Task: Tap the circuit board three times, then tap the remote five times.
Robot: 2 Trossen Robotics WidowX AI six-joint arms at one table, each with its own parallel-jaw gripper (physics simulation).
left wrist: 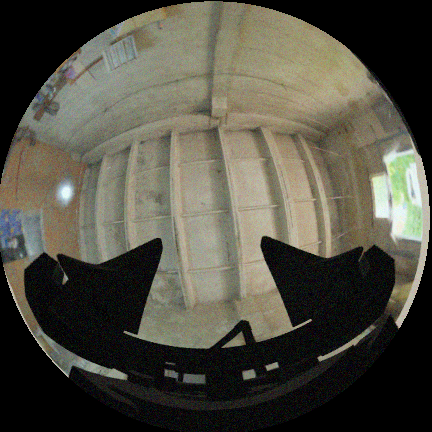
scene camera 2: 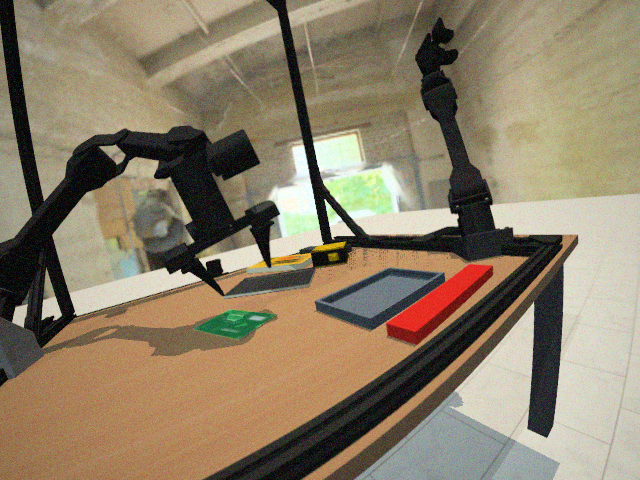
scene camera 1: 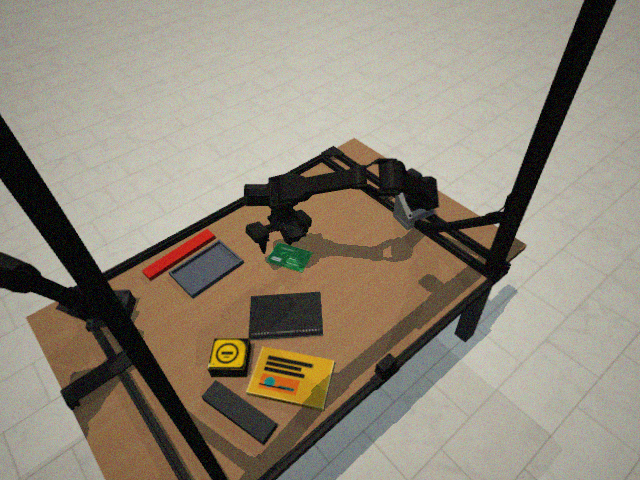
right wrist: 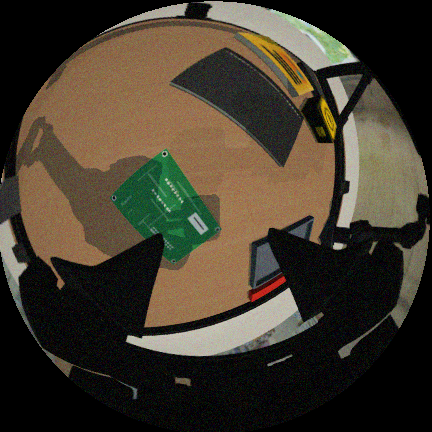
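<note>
The green circuit board lies flat on the table. My right gripper is open and empty, fingers pointing down, above the table close to the board. In scene camera 2 its fingertips are clear of the board. The remote, a long dark grey bar, lies flat near the table's lower edge in scene camera 1; I cannot make it out in the other views. My left gripper is open and empty, raised high over its base, far from both.
A black notebook lies between board and remote. A yellow tape measure and a yellow book are beside the remote. A blue-grey tray and red bar lie near a frame rail.
</note>
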